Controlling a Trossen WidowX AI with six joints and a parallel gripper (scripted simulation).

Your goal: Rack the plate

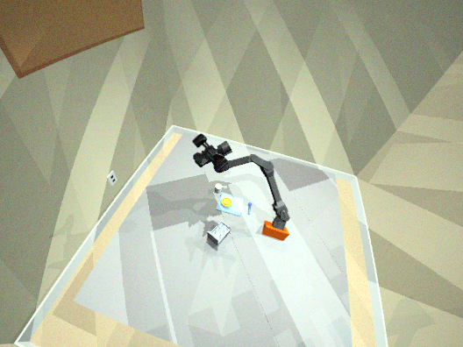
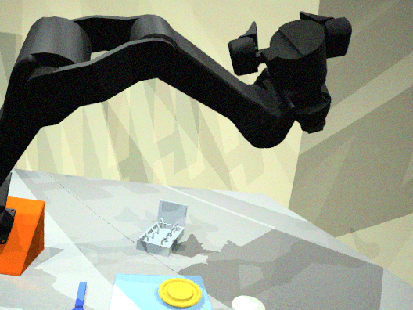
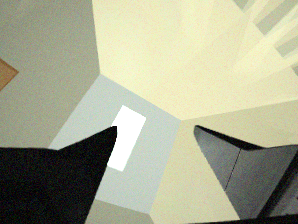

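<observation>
Right now my gripper tip is 120 mm past the yellow plate, 70 mm to the left of it and 470 mm above it. The rest, counted from my gripper tip: white cup 40 mm behind, 140 mm to the right, 460 mm below; grey dish rack 130 mm behind, 140 mm to the left, 460 mm below; light blue mat 150 mm behind, 70 mm to the right, 480 mm below.
</observation>
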